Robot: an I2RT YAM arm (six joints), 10 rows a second.
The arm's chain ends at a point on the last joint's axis. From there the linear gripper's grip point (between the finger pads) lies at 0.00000 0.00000 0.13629 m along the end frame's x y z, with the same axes.
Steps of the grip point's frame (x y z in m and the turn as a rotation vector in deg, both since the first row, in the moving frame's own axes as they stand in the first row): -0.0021, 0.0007, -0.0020, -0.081, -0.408, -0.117; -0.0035, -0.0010, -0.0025, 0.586, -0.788, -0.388; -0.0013, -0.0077, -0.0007, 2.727, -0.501, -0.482; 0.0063, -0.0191, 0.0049, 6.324, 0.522, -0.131; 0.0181, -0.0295, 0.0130, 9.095, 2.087, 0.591
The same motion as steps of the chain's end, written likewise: -0.0011, 0.0005, -0.0020, -0.081, -0.408, -0.117; -0.0016, 0.0004, -0.0025, 0.586, -0.788, -0.388; -0.0001, -0.0012, -0.0005, 2.727, -0.501, -0.482; 0.0051, -0.0041, 0.0057, 6.324, 0.522, -0.131; 0.0130, -0.0080, 0.0148, 9.095, 2.087, 0.591
